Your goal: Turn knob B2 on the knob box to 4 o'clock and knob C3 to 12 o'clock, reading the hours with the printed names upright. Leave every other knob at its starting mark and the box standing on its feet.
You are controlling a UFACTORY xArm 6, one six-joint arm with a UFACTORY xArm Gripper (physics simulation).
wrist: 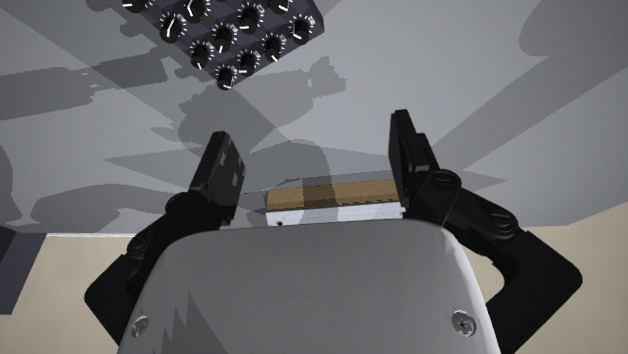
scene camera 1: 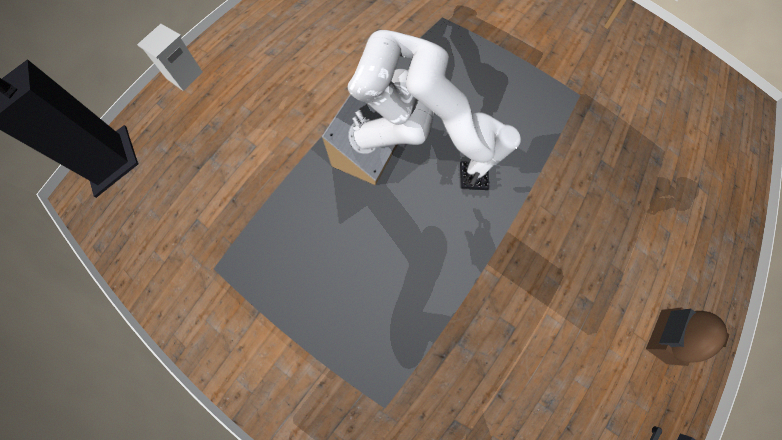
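Where they show: gripper, fingertip midpoint: [wrist: 310, 141] [scene camera 1: 470, 171]; arm's base, origin of the base link: [scene camera 1: 363, 136].
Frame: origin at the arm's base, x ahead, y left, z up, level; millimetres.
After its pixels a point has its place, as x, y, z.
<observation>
The dark knob box [scene camera 1: 466, 183] [wrist: 270, 32] @(313, 248, -117) lies on the grey mat [scene camera 1: 306, 262] @(223, -413, -139). In the wrist view part of it shows at the top, with its corner pointing down and its far part cut off by the frame edge. Its black knobs have white pointer lines in various directions; the printed names are too small to read surely, so I cannot tell B2 or C3. My gripper [scene camera 1: 475, 176] @(325, 222, -7) [wrist: 310, 141] @(325, 222, -7) is open and empty. In the scene view it overlaps the box from above and hides part of it; in the wrist view the box is beyond the fingertips, apart from them.
The robot's base stand [scene camera 1: 355, 164] @(65, -79, -25) [wrist: 350, 195] @(76, 54, -113), with wooden sides and a metal top, stands on the mat left of the box in the scene view. A black column [scene camera 1: 60, 125] and a grey-white box [scene camera 1: 174, 57] stand at the left. A brown rounded object [scene camera 1: 705, 336] is at the lower right.
</observation>
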